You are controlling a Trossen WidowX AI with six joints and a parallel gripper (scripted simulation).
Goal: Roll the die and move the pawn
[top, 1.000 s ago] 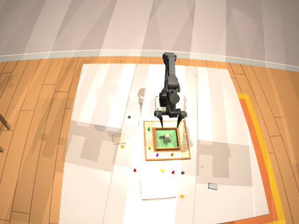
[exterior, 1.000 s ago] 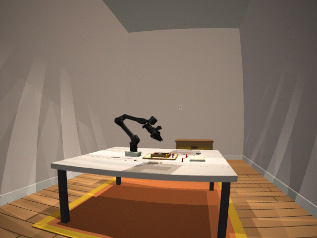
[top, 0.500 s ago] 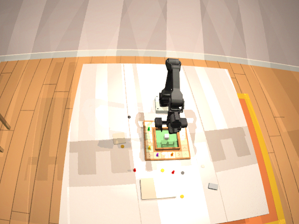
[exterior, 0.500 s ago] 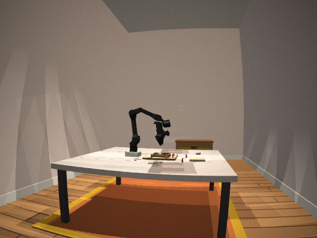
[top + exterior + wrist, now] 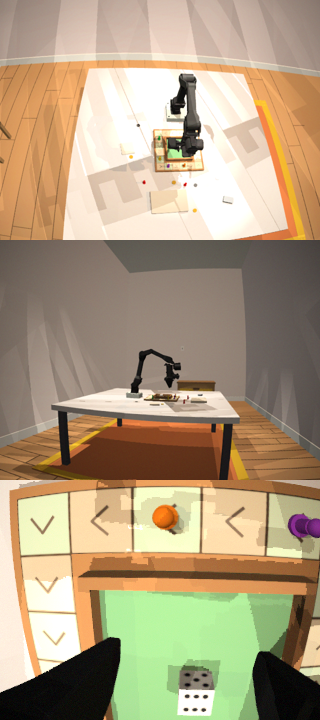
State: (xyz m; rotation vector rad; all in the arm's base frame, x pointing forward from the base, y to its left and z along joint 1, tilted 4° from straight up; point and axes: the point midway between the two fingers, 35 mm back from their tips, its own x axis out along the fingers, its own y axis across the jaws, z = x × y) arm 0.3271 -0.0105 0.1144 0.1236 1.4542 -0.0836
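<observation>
Now: the orange pawn 70 mm below my gripper tip, 50 mm ahead of it and 10 mm to the left of it. From my gripper tip the other things lie so: green tray 100 mm below, 70 mm behind, 10 mm to the right; white die 80 mm below, 80 mm behind, 10 mm to the right; purple pawn 80 mm to the right, 70 mm below, 40 mm ahead.
</observation>
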